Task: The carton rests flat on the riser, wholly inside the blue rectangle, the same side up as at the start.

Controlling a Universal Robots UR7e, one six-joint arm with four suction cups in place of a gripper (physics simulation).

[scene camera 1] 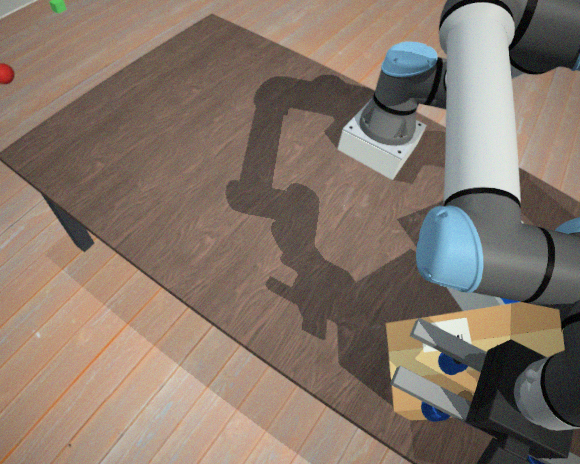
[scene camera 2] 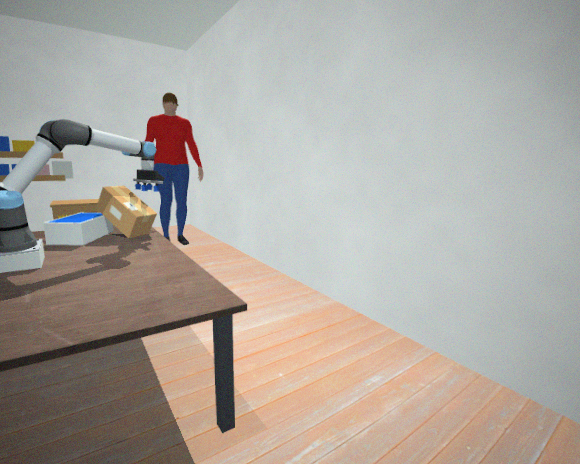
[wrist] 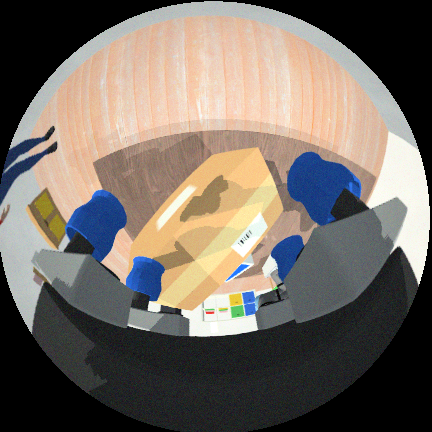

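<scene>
The tan carton is tilted. In scene camera 2 its lower edge is down at the table and its raised end is by the right side of the riser; whether they touch is unclear. The white riser bears the blue rectangle on top. In scene camera 1 the arm hides most of the riser. My gripper is open, its blue cups above the carton and apart from it in scene camera 2. Some cups are hidden in scene camera 1.
A person in a red top stands beyond the table. A tan open box with yellow inside is behind the riser. Wall shelves hold coloured boxes. The arm's base stands on the table.
</scene>
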